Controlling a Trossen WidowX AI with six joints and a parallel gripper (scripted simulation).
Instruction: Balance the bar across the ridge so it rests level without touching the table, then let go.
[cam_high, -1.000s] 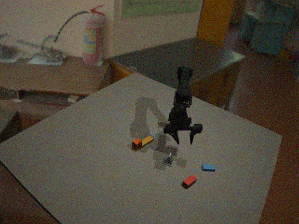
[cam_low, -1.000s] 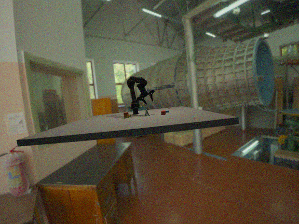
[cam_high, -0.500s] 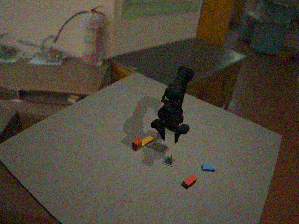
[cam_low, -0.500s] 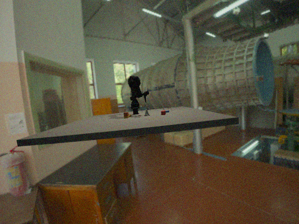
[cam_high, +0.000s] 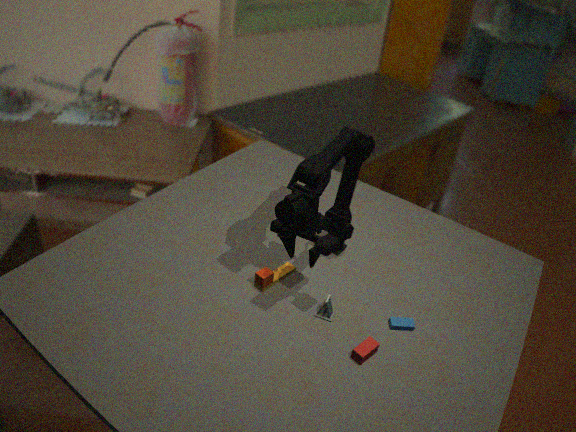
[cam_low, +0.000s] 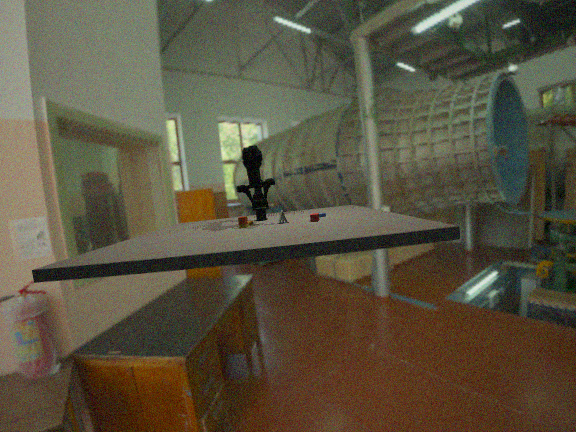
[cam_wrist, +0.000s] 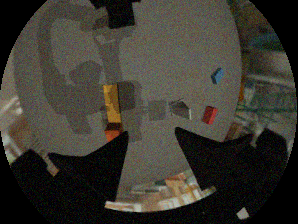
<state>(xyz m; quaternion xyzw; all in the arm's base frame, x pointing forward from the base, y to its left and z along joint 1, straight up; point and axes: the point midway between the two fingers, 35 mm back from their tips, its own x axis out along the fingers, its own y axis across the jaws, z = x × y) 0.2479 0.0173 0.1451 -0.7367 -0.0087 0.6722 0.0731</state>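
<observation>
Now: the bar 9 cm below my gripper tip, 8 cm to the right of it and 2 cm ahead of it. From my gripper tip the other things lie so: red block: 26 cm to the left, 9 cm below, 8 cm ahead; then blue block: 30 cm to the left, 10 cm below, 7 cm behind.
</observation>
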